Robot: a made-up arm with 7 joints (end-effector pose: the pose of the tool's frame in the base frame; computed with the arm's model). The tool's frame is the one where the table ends.
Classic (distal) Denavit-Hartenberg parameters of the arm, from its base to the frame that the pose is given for. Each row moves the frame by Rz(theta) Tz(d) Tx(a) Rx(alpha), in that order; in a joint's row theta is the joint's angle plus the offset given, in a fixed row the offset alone. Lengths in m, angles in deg.
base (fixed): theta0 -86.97; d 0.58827; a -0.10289; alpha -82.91
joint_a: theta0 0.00; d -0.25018; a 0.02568; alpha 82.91
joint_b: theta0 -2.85; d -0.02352; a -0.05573; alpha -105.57
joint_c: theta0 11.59; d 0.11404; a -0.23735; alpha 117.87
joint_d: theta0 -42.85; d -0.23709; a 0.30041; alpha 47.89
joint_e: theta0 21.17; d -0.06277; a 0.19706; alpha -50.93
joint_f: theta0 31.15; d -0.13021; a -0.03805; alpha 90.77
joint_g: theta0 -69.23; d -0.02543; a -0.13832; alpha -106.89
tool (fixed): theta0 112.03; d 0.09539; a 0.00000; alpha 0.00
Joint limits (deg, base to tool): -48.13..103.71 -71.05..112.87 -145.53..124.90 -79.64..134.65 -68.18..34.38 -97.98..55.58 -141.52..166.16
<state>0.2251 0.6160 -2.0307 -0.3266 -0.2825 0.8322 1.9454</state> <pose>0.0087 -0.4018 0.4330 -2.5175 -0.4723 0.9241</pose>
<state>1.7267 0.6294 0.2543 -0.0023 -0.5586 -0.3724 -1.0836</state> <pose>-0.5253 0.6400 0.5524 -1.6732 0.2920 0.3941</pose>
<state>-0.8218 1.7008 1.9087 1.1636 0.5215 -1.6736 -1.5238</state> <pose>-0.4688 0.1016 -0.0386 2.6962 -0.4289 -0.6577</pose>
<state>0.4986 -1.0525 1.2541 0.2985 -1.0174 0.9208 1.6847</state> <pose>0.2395 0.3064 0.6218 0.8329 -0.8709 -1.1410</pose>
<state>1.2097 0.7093 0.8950 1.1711 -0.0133 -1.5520 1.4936</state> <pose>0.0286 0.5508 0.9073 1.7245 0.2508 0.6915</pose>
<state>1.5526 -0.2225 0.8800 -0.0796 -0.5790 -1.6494 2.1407</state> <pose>-0.2239 0.6171 0.9205 -1.5448 -2.4506 -0.2812</pose>
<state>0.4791 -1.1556 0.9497 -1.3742 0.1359 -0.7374 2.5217</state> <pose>0.4267 0.3910 0.7097 2.0964 2.1204 -0.5923</pose>
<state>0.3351 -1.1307 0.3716 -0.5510 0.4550 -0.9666 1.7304</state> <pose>-0.0390 0.3755 0.1918 0.7575 1.3499 -1.6187</pose>
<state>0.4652 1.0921 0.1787 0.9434 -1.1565 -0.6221 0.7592</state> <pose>-0.1526 0.4851 0.3342 1.8281 0.4633 1.1744</pose>
